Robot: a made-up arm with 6 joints.
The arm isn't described. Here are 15 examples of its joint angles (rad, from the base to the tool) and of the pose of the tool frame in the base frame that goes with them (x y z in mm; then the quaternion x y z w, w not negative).
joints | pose
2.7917 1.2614 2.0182 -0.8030 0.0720 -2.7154 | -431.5 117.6 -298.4 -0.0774 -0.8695 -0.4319 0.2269
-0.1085 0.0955 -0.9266 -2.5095 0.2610 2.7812 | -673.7 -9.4 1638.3 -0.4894 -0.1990 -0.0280 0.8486
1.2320 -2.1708 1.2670 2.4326 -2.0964 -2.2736 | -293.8 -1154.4 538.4 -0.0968 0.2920 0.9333 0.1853
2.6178 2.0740 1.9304 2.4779 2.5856 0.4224 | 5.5 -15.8 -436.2 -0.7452 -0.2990 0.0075 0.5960
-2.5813 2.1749 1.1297 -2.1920 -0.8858 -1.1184 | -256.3 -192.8 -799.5 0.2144 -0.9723 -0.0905 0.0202
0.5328 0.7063 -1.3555 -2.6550 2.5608 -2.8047 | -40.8 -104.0 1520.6 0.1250 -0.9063 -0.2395 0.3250
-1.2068 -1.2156 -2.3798 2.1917 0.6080 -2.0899 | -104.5 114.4 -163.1 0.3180 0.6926 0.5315 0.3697
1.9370 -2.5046 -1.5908 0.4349 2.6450 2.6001 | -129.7 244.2 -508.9 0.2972 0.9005 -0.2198 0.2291
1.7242 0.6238 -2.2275 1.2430 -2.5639 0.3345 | 112.0 -420.5 865.8 -0.8091 0.5618 0.1083 0.1340
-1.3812 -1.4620 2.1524 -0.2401 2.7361 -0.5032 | -44.3 126.4 1063.1 -0.5719 -0.5687 -0.5697 0.1579
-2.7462 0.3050 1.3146 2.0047 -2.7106 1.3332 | -935.1 -293.9 969.6 -0.3567 -0.0443 -0.9327 0.0283
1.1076 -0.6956 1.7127 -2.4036 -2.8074 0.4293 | 76.0 212.5 1291.0 0.7808 0.5540 0.1531 0.2448
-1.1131 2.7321 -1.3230 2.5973 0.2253 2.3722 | 460.6 -1030.4 42.2 0.0782 0.9102 -0.3770 0.1527
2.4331 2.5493 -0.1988 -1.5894 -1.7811 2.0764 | -806.2 563.0 -739.3 0.3317 0.1885 -0.0049 0.9244
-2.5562 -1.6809 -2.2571 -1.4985 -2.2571 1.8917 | 69.2 -48.8 -252.2 -0.0926 0.4505 0.5370 0.7072
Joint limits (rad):
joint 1: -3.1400..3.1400
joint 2: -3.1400..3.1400
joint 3: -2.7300..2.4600
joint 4: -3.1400..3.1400
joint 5: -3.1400..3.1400
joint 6: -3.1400..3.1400
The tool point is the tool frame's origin. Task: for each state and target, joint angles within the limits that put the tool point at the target. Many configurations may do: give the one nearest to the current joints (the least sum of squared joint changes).
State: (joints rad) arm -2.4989 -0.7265 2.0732 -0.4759 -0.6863 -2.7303
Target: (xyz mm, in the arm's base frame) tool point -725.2 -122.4 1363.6
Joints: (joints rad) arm -3.0657 -0.1849 1.4255 -0.4009 -0.6625 -2.7714
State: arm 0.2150 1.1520 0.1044 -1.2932 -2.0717 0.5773
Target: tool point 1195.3 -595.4 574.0
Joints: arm -0.4971 1.1253 0.6375 -1.3378 -2.2465 0.4852
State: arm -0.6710 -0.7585 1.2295 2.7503 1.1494 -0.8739
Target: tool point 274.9 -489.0 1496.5
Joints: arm -0.9636 -0.2857 1.3684 2.7769 1.1048 -0.8898
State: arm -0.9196 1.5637 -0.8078 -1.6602 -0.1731 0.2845
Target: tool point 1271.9 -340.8 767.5
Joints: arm -0.2794 1.8777 -0.9273 -1.6527 -0.2291 0.2658
